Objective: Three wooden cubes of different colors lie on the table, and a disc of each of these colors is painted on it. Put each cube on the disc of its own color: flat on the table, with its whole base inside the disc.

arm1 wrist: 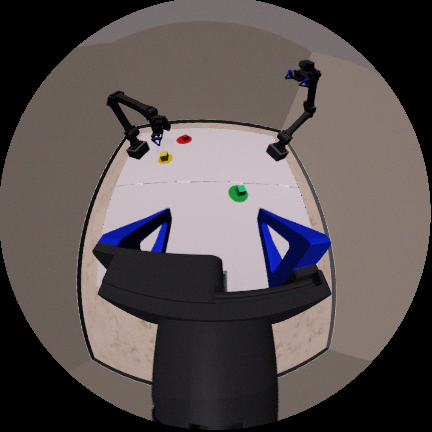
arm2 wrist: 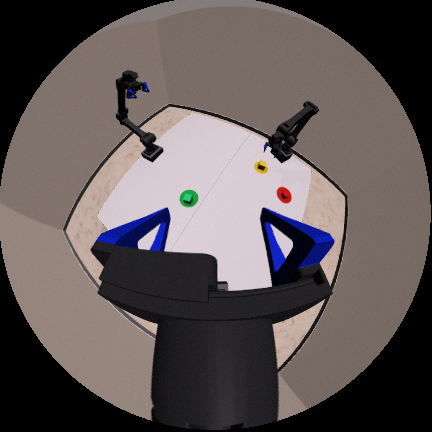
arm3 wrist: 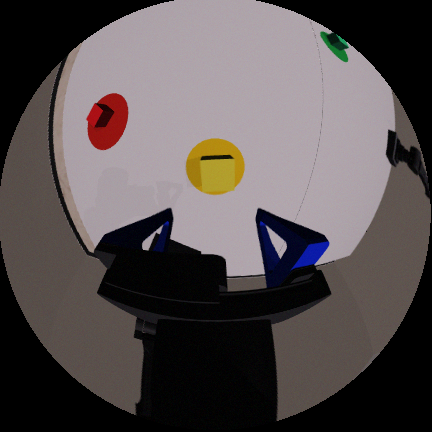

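The yellow cube (arm1 wrist: 164, 156) (arm2 wrist: 262, 164) (arm3 wrist: 217, 175) sits flat on the yellow disc (arm3 wrist: 215, 146), its base appearing inside the rim. The red cube (arm1 wrist: 185, 137) (arm2 wrist: 284, 195) (arm3 wrist: 102, 115) stands on the red disc (arm1 wrist: 180, 140) (arm3 wrist: 117, 130). The green cube (arm1 wrist: 241, 189) (arm2 wrist: 188, 198) (arm3 wrist: 337, 42) stands on the green disc (arm1 wrist: 236, 197) (arm2 wrist: 195, 201). My arm3 gripper (arm3 wrist: 215, 210) is open and empty, above and apart from the yellow cube. My arm1 gripper (arm1 wrist: 215, 210) and arm2 gripper (arm2 wrist: 215, 210) are open and empty, high over the table.
In the arm1 wrist view, arm3 reaches over the table at the far left and arm2 stands raised at the far right. In the arm2 wrist view, arm1 stands raised at the upper left. A dark rim runs round the table, and a thin seam crosses its white top.
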